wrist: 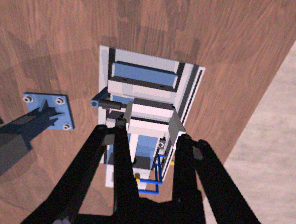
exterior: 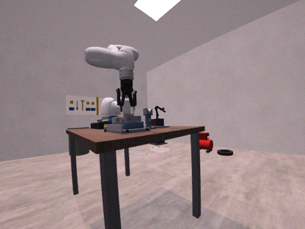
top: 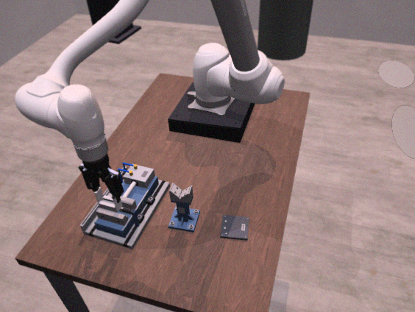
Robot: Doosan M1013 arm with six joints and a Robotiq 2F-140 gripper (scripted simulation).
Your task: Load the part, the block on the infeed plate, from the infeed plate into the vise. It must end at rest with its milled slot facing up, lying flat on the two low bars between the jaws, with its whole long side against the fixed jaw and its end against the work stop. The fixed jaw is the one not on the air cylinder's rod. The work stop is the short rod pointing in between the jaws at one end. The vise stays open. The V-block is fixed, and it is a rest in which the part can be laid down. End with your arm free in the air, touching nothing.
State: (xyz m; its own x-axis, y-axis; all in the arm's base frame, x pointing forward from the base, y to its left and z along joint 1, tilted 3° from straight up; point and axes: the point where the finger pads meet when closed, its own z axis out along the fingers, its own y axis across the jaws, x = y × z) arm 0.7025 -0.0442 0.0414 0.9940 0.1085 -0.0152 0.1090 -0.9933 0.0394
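The part lies 2 cm below my hand. The rest, counted from my hand: fixed jaw: 4 cm below, 3 cm ahead, 2 cm to the left; then work stop: 7 cm to the left, 3 cm below, 1 cm behind; then moving jaw: 4 cm below, 4 cm behind, 2 cm to the left.
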